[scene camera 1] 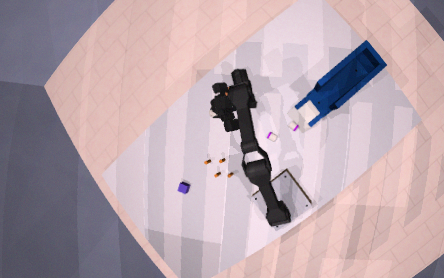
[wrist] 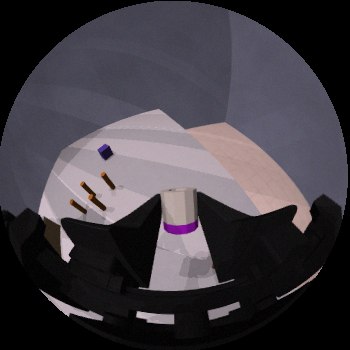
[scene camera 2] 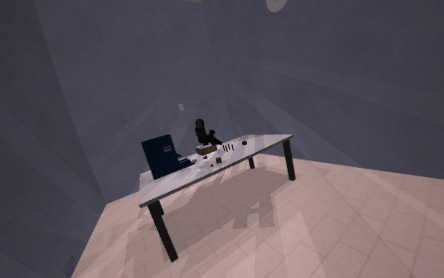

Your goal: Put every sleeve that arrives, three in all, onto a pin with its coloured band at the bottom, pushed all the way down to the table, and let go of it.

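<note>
My gripper (scene camera 1: 213,111) (wrist: 178,197) is shut on a pale sleeve (wrist: 179,206). The sleeve is roughly upright, its purple band at the lower end, held above the table and away from the pins. Several thin brown pins with orange tops stand together on the table, among them one pin (scene camera 1: 207,161) (wrist: 108,181) and another pin (scene camera 1: 217,174) (wrist: 97,202); all of those that show are bare. Two more pale sleeves with purple bands, one sleeve (scene camera 1: 272,136) and another sleeve (scene camera 1: 294,126) by the chute's mouth, appear to lie on their sides.
A blue chute (scene camera 1: 345,77) (scene camera 2: 161,155) stands at one end of the table. A purple block (scene camera 1: 183,188) (scene camera 2: 244,143) (wrist: 105,152) sits beyond the pins. An orange block (scene camera 2: 218,160) and a small red block (scene camera 2: 212,165) are near the table edge. A brown-sided box (scene camera 2: 206,150) is by the arm's base.
</note>
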